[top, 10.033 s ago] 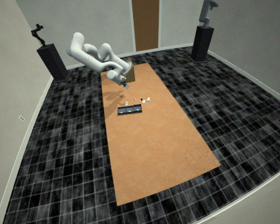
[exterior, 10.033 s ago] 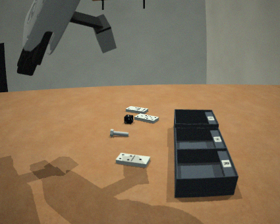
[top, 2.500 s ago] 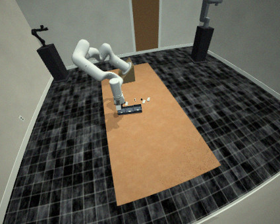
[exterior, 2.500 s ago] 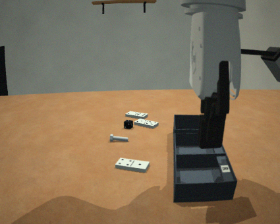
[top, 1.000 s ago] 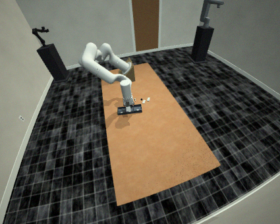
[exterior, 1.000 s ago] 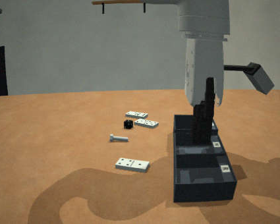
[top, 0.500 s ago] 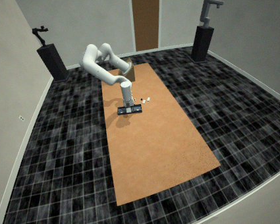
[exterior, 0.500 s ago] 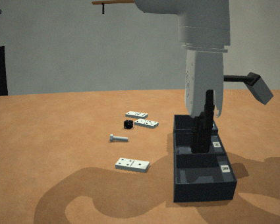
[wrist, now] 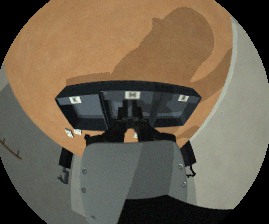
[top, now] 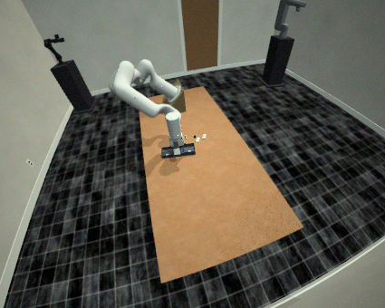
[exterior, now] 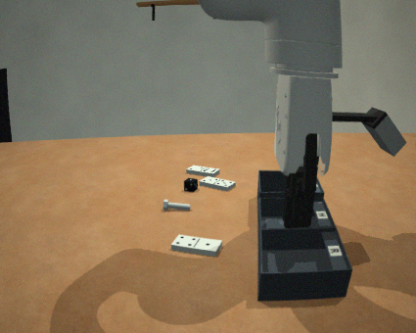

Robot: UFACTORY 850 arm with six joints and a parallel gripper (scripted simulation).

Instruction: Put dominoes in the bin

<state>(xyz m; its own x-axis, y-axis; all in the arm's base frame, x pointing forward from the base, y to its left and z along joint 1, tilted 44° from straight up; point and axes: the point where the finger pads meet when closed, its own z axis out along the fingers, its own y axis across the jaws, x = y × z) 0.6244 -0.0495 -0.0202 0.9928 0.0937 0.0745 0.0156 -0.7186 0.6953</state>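
Now: the bin row 20 mm below my hand. The rest, counted from my hand: black die: 140 mm to the left, 140 mm behind, 30 mm below; grey bolt: 160 mm behind, 70 mm to the left, 30 mm below; white domino: 120 mm behind, 30 mm to the right, 30 mm below.
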